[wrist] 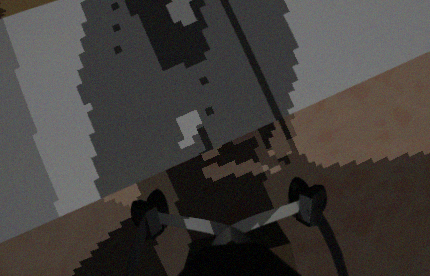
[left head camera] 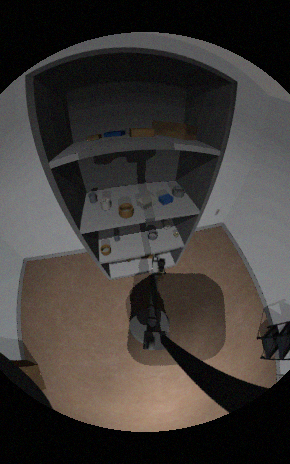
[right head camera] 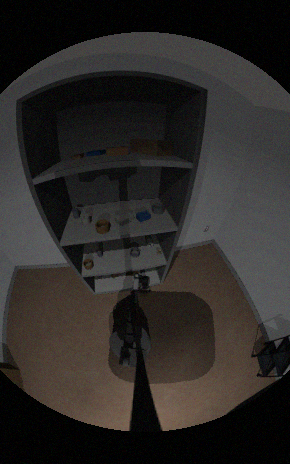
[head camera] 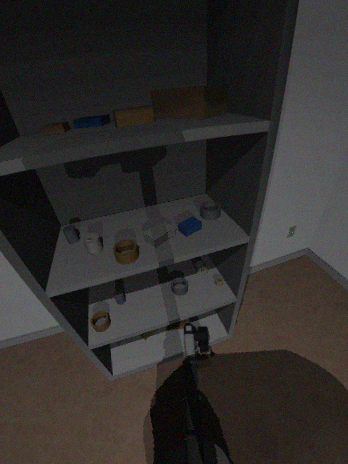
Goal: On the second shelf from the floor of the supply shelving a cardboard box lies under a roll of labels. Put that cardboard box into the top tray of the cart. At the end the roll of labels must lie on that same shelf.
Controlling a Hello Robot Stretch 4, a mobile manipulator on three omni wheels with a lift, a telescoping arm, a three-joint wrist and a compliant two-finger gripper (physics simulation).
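Places are measured from the robot's base along level axes (x ahead, y left, z up), in millimetres.
Pixels of known places: gripper, fingertip midpoint: (wrist: 227, 199) (left head camera: 158, 272) (right head camera: 143, 290) (head camera: 202, 355).
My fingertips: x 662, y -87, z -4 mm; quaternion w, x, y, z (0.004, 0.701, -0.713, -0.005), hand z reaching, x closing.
For each thing: its middle in the pictures, then the offset to it from my fingertips. "spot": a spot on its surface instead. Level surfaces: height alone.
- floor, its level: 510 mm up
- small grey can, body centre: (head camera: 119, 297) 135 mm ahead, 480 mm left, 545 mm up
- grey ring, body centre: (head camera: 179, 286) (left head camera: 152, 234) (right head camera: 134, 251) 207 mm ahead, 129 mm left, 534 mm up
- small yellowish roll, body centre: (head camera: 219, 281) 238 mm ahead, 117 mm right, 523 mm up
- blue box, body centre: (head camera: 189, 226) (left head camera: 165, 198) (right head camera: 142, 215) 191 mm ahead, 57 mm left, 988 mm up
- pale box, body centre: (head camera: 159, 233) (left head camera: 146, 200) (right head camera: 123, 217) 149 mm ahead, 193 mm left, 988 mm up
- Cardboard, surface spot: (wrist: 22, 6) spot: 179 mm ahead, 145 mm left, 59 mm up
The supply shelving (head camera: 260, 200) (left head camera: 227, 110) (right head camera: 199, 125) stands ahead. Its second shelf from the floor (head camera: 145, 305) bears an orange ring (head camera: 101, 321) (left head camera: 105, 249) at the left, a small grey can (head camera: 120, 298), a grey ring (head camera: 179, 286) (left head camera: 152, 234) and a small yellowish roll (head camera: 218, 281) at the right. I cannot make out a cardboard box under a roll of labels there. My gripper (head camera: 196, 340) (wrist: 227, 199) is open and empty, low in front of the shelving. A dark tiered frame, likely the cart (left head camera: 270, 346) (right head camera: 266, 357), shows at the right edge.
The shelf above bears an orange ring (head camera: 126, 252), a blue box (head camera: 190, 226), a pale box (head camera: 159, 234) and cups. Cardboard boxes (head camera: 134, 116) stand higher up. Cardboard (wrist: 22, 6) shows at the wrist view's top left. A brown box (left head camera: 32, 375) stands at the lower left.
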